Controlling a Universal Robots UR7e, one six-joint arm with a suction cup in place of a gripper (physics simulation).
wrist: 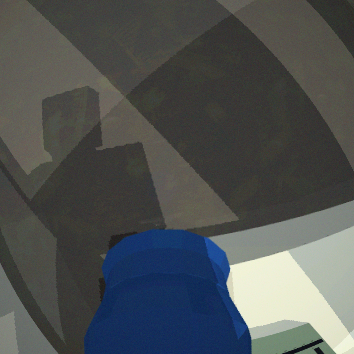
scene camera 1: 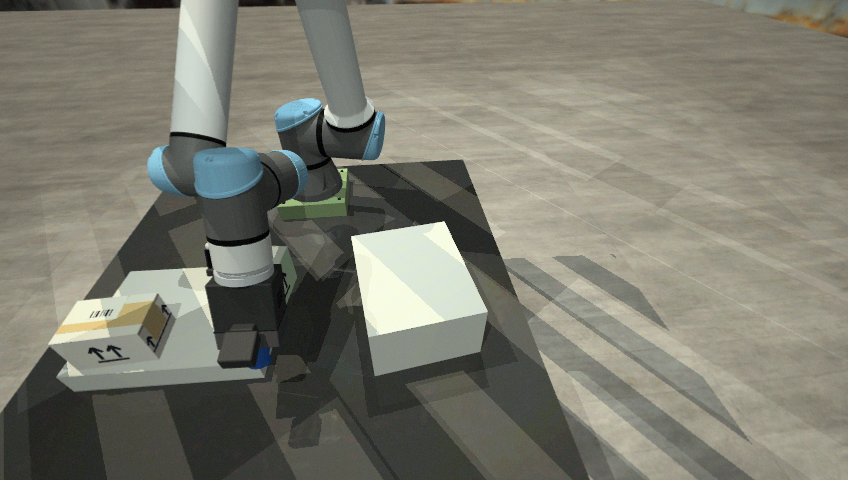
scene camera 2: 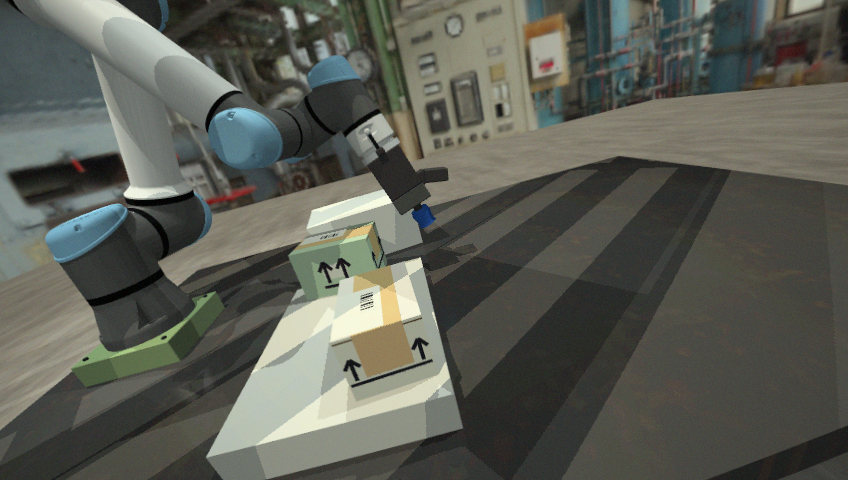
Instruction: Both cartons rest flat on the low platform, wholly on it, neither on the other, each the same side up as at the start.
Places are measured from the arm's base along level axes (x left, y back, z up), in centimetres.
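Pixels of known places: hand at its tool point: (wrist: pixel 165 279) (scene camera 1: pixel 259 361) (scene camera 2: pixel 427 222); arm's base at its link origin: (scene camera 1: pixel 315 186) (scene camera 2: pixel 153 324).
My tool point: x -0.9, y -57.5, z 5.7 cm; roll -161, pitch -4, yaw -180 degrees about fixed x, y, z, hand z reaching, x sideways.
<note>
Ahead of a thing's pixels: the offset from my tool point to its top centre. Level surfaces: height alone.
The white carton @[dy +9.3, dx -25.7, dz +2.2 cm] (scene camera 1: pixel 104 321) (scene camera 2: pixel 377 309) stands upright on the low platform @[dy +15.4, dx -18.3, dz -5.4 cm] (scene camera 1: pixel 172 379) (scene camera 2: pixel 261 392) (wrist: pixel 265 292), near one end, its arrows pointing up. The green carton @[dy +16.7, dx -4.1, dz +3.4 cm] (scene camera 1: pixel 287 270) (scene camera 2: pixel 333 261) (wrist: pixel 295 340) stands upright at the platform's other end, apart from the white one. My arm hides much of it in scene camera 1, and I cannot tell whether its base is wholly on the platform. My gripper, a blue suction cup (scene camera 1: pixel 260 358) (scene camera 2: pixel 424 215) (wrist: pixel 165 280), is tilted in the air near the green carton, touching neither carton, and carries nothing.
A taller white box @[dy +15.2, dx +24.8, dz +1.8 cm] (scene camera 1: pixel 422 279) (scene camera 2: pixel 357 211) stands beyond the green carton's end of the platform. The arm's green base (scene camera 1: pixel 315 208) (scene camera 2: pixel 136 359) stands behind the platform. All stand on the dark table top @[dz -10.2 cm] (scene camera 1: pixel 428 440) (scene camera 2: pixel 595 327).
</note>
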